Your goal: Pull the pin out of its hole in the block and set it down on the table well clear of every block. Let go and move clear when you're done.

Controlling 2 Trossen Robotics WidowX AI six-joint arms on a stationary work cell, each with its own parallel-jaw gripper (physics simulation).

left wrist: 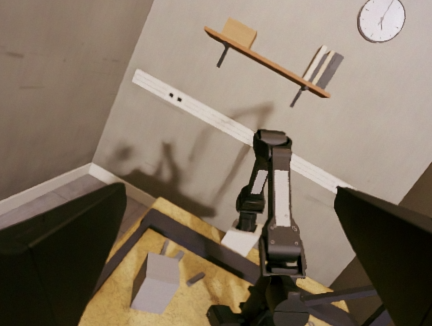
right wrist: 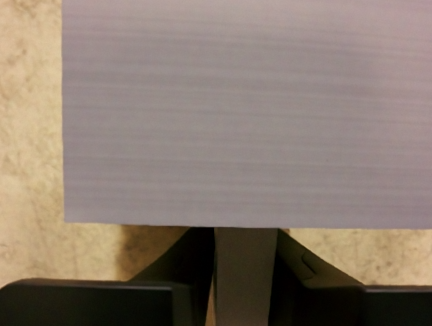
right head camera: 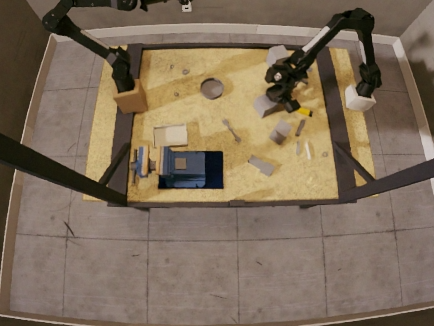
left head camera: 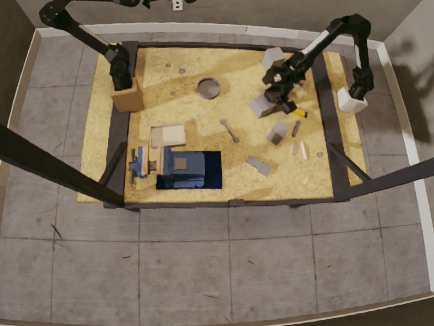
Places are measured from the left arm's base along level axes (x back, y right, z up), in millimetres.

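Where they show: left gripper, fingertip midpoint: [left wrist: 233, 195]; left arm's base, link origin: [right head camera: 126, 87] [left head camera: 123, 85]; right arm's base, link origin: [left wrist: 246, 227] [right head camera: 363, 93] [left head camera: 355, 95].
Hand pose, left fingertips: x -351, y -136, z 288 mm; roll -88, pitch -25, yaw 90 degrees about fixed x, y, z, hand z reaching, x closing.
Observation:
Each offset is from my left fingertips to the top centre of the thing.
A grey block {dx -186, dy +275, dz -351 mm} [left head camera: 262, 106] [right head camera: 265, 105] [right wrist: 240, 115] stands on the table at the right, filling much of the right wrist view. The grey square pin {dx -238, dy +256, dz -371 mm} [right wrist: 246, 275] sticks out sideways from its face; the end inside the block is hidden. My right gripper [right wrist: 232, 223] is shut on the pin beside the block, with a finger on each side. In the head views the arm covers the pin. My left gripper is open and empty, raised high away from the block.
Other grey blocks {dx -307, dy +56, dz -330 mm} [left head camera: 273, 58] {dx -209, dy +409, dz -330 mm} [left head camera: 276, 133] stand behind and in front. A yellow screwdriver {dx -339, dy +312, dz -402 mm} [left head camera: 300, 113] [right head camera: 305, 112], loose bars {dx -315, dy +392, dz -404 mm} [left head camera: 296, 128] and a flat piece {dx -106, dy +514, dz -405 mm} [left head camera: 259, 165] lie nearby. A wrench {dx -27, dy +348, dz -413 mm} [left head camera: 229, 131], round dish {dx +13, dy +138, dz -400 mm} [left head camera: 209, 88], tray {dx +222, dy +323, dz -398 mm} [left head camera: 170, 135] and blue vise [left head camera: 187, 167] are farther left.

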